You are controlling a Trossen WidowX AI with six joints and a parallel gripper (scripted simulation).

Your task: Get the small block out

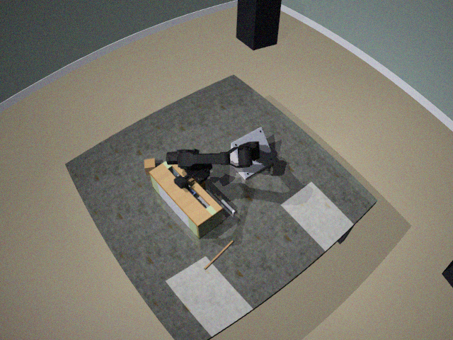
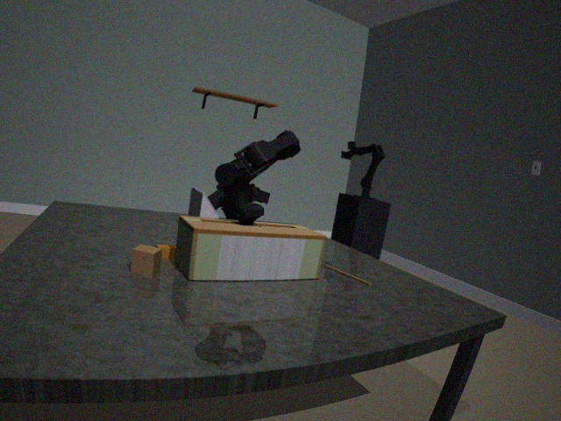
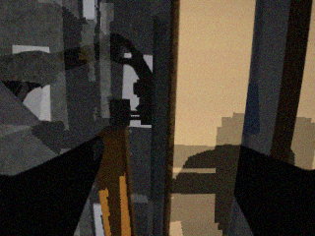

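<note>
Now: the small blue block 4 cm ahead of my gripper tip and 3 cm to the left of it. The rest, counted from my gripper tip: tan cube 27 cm to the right, 13 cm ahead, 6 cm below; then box 3 cm ahead, 2 cm below, 1 cm to the left; then orange bar 13 cm to the right, 7 cm below, 3 cm behind.
</note>
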